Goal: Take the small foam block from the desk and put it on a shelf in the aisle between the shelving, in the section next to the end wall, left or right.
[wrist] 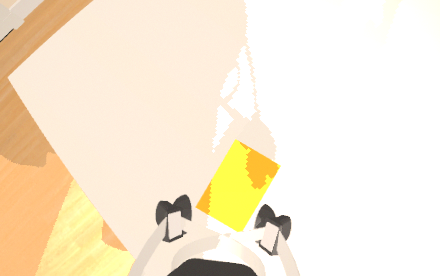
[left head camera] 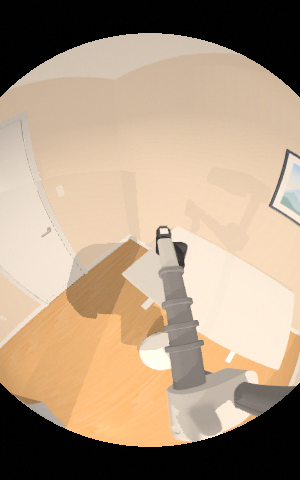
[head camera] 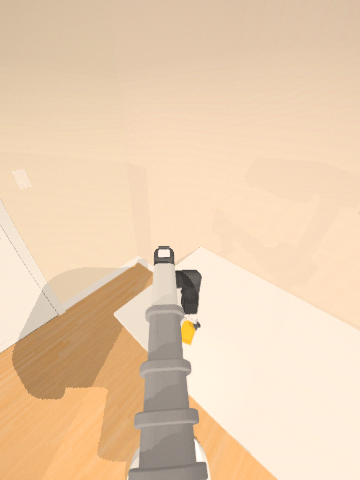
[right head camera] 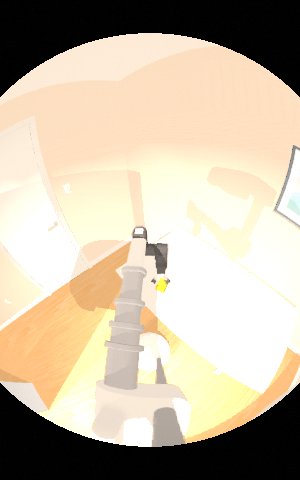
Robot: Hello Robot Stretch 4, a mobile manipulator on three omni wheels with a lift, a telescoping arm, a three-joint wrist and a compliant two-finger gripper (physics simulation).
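Seen in the pictures: gripper, fingertip midpoint: (wrist: 223,215) (head camera: 186,328) (right head camera: 160,282); robot's base, link origin: (left head camera: 159,350) (right head camera: 148,350).
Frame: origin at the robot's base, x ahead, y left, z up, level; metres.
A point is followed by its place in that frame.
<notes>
The small foam block (head camera: 188,333) @(x 0.467, y -0.101, z 0.737 m) (right head camera: 161,285) @(x 0.468, y -0.097, z 0.737 m) (wrist: 237,186) @(x 0.488, y -0.100, z 0.737 m), yellow-orange, lies on the white desk (head camera: 280,370) @(x 0.295, y -0.474, z 0.692 m) (left head camera: 240,305) @(x 0.208, y -0.582, z 0.692 m) (right head camera: 225,325) @(x 0.163, y -0.518, z 0.692 m) (wrist: 100,100) @(x 0.582, y 0.098, z 0.692 m), near its left end. My gripper (head camera: 190,322) (right head camera: 160,280) @(x 0.465, y -0.088, z 0.787 m) (wrist: 223,215) @(x 0.465, y -0.088, z 0.787 m) points down over the desk and is open. In the wrist view its fingertips stand left and right of the block's near end, apart from it, and most of the block shows beyond them. How high the fingertips are above the desk is hard to tell. The arm hides the block in the left head view. The shelving does not show.
A wall runs along the desk's far side, with a framed picture (left head camera: 291,192) @(x 0.554, y -0.898, z 1.428 m) (right head camera: 292,192) @(x 0.590, y -0.862, z 1.418 m) at the right. A white door (head camera: 17,285) @(x 0.958, y 1.087, z 0.497 m) (left head camera: 22,215) @(x 0.870, y 1.172, z 1.176 m) (right head camera: 30,215) @(x 0.843, y 1.197, z 1.129 m) stands at the left. A white round shape (left head camera: 155,352) @(x -0.008, y 0.049, z 0.187 m) (right head camera: 155,350) @(x 0.014, y -0.070, z 0.187 m) is low beside the arm, over the wooden floor.
</notes>
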